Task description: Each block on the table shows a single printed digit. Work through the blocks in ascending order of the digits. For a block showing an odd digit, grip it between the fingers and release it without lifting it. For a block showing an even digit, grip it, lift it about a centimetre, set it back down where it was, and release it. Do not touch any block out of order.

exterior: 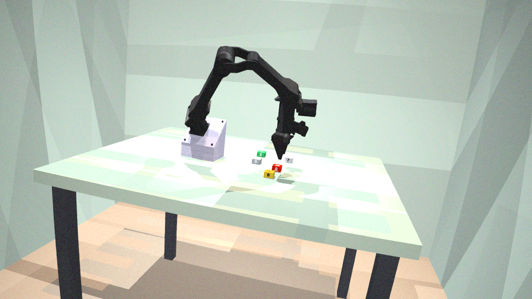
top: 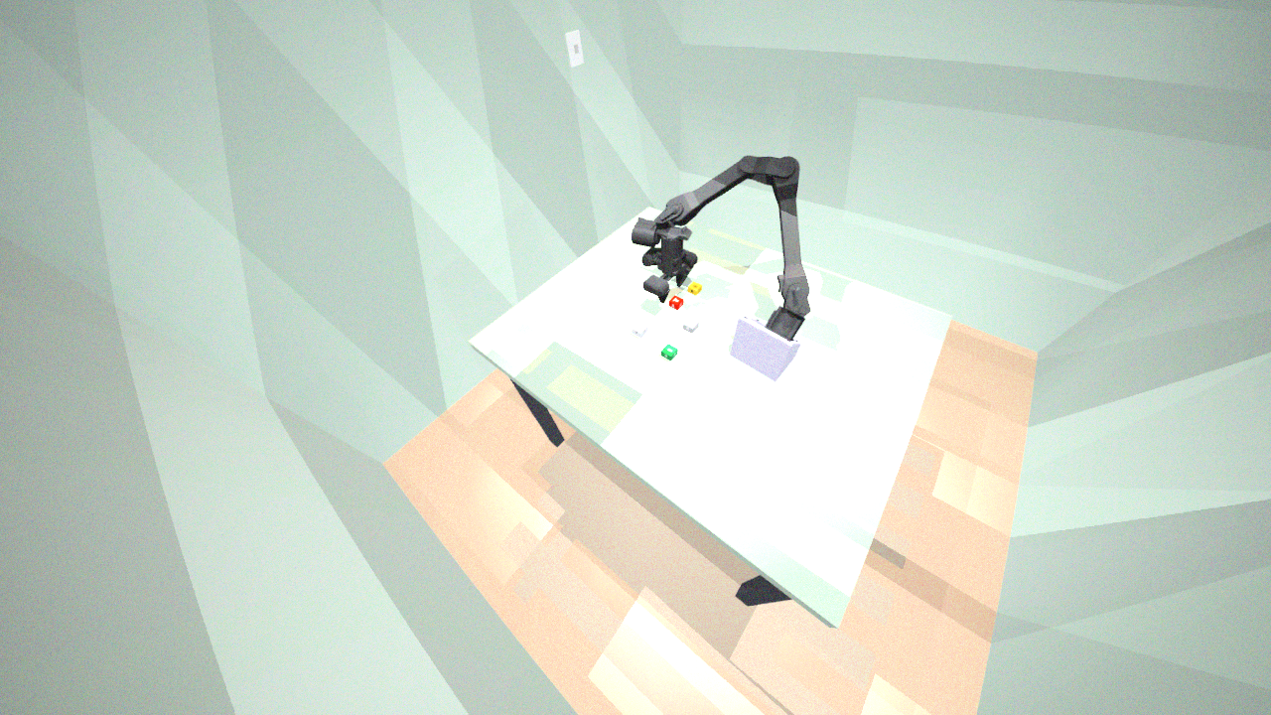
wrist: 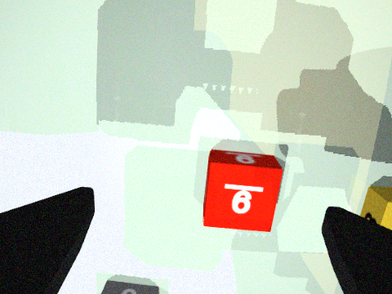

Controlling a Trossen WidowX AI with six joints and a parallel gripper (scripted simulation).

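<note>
Right now the red block is 1 cm behind my gripper tip, 2 cm to the right of it and 4 cm below it. The rest, counted from my gripper tip: white block marked 7: 14 cm to the left, 4 cm below; yellow block: 1 cm behind, 10 cm to the right, 4 cm below; grey block marked 0: 10 cm behind, 3 cm to the left, 4 cm below.
</note>
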